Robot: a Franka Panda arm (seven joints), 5 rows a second.
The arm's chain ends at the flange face. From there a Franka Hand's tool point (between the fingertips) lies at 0.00 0.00 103.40 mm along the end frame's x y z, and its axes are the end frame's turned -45 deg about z.
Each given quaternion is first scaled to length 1.
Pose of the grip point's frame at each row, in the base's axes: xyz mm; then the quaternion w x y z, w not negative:
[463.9, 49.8, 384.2, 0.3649, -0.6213, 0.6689, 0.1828]
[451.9, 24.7, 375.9, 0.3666, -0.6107, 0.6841, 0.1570]
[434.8, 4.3, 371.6, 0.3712, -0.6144, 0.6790, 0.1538]
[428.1, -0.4, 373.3, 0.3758, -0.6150, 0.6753, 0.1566]
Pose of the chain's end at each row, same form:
[436.9, -22.4, 453.2, 0.2672, -0.3180, 0.8557, 0.3085]
[419.9, -43.8, 446.4, 0.2786, -0.3024, 0.8657, 0.2853]
[402.2, -64.5, 441.6, 0.2841, -0.3078, 0.8624, 0.2841]
[395.5, -70.1, 442.4, 0.2873, -0.3098, 0.8592, 0.2885]

